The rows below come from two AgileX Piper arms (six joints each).
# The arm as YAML. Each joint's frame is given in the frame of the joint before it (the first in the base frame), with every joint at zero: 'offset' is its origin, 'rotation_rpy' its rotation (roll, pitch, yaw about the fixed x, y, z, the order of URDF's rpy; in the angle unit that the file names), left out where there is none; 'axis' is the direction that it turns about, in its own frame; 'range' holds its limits. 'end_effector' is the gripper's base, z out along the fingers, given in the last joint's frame.
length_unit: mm
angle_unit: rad
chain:
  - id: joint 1
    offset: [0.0, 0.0, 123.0]
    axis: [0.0, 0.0, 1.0]
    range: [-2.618, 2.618]
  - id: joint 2
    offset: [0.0, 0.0, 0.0]
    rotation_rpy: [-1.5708, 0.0, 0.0]
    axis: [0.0, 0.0, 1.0]
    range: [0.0, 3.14]
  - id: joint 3
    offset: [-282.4, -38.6, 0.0]
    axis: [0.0, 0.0, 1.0]
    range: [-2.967, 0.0]
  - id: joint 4
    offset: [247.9, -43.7, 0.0]
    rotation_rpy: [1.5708, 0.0, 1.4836]
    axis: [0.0, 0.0, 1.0]
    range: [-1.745, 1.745]
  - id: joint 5
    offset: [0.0, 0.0, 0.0]
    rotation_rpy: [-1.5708, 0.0, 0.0]
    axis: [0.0, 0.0, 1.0]
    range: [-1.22, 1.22]
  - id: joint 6
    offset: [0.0, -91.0, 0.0]
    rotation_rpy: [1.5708, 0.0, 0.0]
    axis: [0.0, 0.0, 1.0]
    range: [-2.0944, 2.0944]
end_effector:
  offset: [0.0, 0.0, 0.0]
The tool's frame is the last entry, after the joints.
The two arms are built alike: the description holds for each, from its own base.
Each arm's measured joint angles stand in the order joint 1, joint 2, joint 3, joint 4, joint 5, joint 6.
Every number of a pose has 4 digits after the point. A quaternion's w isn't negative.
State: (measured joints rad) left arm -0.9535 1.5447 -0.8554 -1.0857 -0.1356 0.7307; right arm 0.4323 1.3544 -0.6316 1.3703 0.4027 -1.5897
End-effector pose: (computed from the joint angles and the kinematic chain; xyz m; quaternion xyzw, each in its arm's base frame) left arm 0.1987 -0.2611 0.2360 0.2293 0.8379 -0.2576 0.4231; right arm 0.2169 0.1386 0.2205 -0.3694 0.8173 0.2171 0.3852
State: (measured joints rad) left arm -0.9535 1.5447 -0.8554 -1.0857 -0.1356 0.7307; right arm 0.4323 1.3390 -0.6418 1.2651 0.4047 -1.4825
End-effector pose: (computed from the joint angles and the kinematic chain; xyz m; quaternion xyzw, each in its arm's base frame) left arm 0.1987 -0.2611 0.2360 0.2293 0.8379 -0.2576 0.4231; right arm 0.2156 0.1371 0.2243 -0.3701 0.8215 0.2118 0.3785
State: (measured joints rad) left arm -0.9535 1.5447 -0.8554 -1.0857 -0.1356 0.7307; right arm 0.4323 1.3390 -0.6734 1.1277 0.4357 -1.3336
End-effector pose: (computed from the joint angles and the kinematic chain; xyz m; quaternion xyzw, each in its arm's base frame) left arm 0.1987 -0.2611 0.2360 0.2293 0.8379 -0.2576 0.4231; right arm 0.2168 0.1382 0.2291 -0.3715 0.8280 0.2139 0.3615
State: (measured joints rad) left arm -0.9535 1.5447 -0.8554 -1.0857 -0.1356 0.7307; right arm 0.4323 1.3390 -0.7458 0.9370 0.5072 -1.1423
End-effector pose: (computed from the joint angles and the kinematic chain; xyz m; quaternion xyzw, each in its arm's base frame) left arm 0.1987 -0.2611 0.2360 0.2293 0.8379 -0.2576 0.4231; right arm 0.2208 0.1411 0.2429 -0.3825 0.8315 0.2142 0.3413
